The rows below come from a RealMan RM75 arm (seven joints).
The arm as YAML. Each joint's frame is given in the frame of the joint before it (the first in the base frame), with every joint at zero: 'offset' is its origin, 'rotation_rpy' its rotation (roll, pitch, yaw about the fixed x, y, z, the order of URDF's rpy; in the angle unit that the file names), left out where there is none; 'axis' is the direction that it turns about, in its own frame. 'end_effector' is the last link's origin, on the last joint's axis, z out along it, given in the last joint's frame.
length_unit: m
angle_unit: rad
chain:
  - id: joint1
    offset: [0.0, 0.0, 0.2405]
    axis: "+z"
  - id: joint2
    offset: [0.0, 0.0, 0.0]
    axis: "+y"
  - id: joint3
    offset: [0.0, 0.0, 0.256]
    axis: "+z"
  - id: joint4
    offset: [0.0, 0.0, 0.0]
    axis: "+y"
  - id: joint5
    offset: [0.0, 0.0, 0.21]
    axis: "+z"
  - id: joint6
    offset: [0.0, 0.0, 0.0]
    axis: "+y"
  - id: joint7
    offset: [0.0, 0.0, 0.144]
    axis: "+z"
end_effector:
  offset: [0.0, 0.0, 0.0]
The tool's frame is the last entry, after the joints.
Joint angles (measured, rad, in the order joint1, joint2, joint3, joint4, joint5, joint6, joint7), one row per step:
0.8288, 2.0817, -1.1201, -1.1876, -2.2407, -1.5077, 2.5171
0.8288, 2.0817, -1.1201, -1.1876, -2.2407, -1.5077, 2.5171
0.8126, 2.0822, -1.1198, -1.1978, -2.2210, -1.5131, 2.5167
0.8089, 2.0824, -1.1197, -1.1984, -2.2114, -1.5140, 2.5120
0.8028, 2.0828, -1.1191, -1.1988, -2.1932, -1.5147, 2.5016
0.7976, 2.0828, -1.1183, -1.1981, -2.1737, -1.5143, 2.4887
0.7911, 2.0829, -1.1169, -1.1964, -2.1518, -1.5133, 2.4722
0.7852, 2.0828, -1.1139, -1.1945, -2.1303, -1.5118, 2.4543
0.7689, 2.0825, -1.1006, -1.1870, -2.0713, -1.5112, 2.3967
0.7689, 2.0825, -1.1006, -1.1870, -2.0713, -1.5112, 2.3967
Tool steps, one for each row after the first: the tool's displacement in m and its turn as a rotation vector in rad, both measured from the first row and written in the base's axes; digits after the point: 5 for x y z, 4 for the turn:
0.00000, 0.00000, 0.00000, 0.0000, 0.0000, 0.0000
0.00192, -0.00283, 0.00115, -0.0041, 0.0180, -0.0046
0.00194, -0.00366, 0.00116, -0.0069, 0.0261, -0.0016
0.00172, -0.00499, 0.00120, -0.0111, 0.0416, 0.0056
0.00120, -0.00605, 0.00136, -0.0143, 0.0580, 0.0155
0.00102, -0.00719, 0.00155, -0.0171, 0.0765, 0.0268
0.00080, -0.00799, 0.00215, -0.0176, 0.0954, 0.0392
0.00100, -0.01009, 0.00471, -0.0163, 0.1481, 0.0771
0.00100, -0.01009, 0.00471, -0.0163, 0.1481, 0.0771

